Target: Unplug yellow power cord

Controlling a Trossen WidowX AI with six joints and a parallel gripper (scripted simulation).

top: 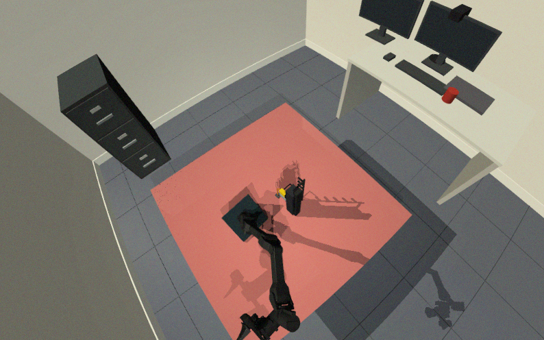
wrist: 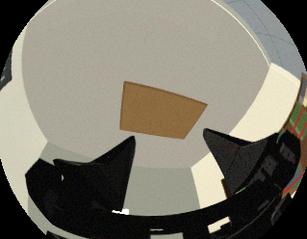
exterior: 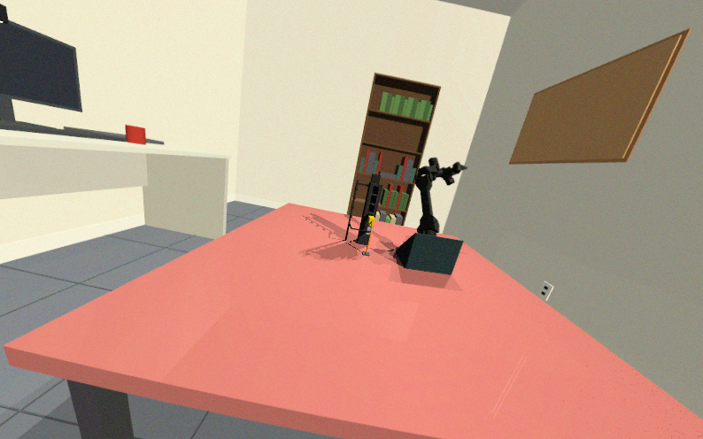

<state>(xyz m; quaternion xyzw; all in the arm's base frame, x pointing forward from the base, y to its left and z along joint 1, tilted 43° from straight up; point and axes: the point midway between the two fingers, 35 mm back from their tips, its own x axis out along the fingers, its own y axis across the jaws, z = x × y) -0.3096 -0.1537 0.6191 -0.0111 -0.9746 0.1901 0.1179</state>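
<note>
Right now my gripper tip is 59 cm short of the yellow plug, 48 cm to the right of it and 33 cm above it.
</note>
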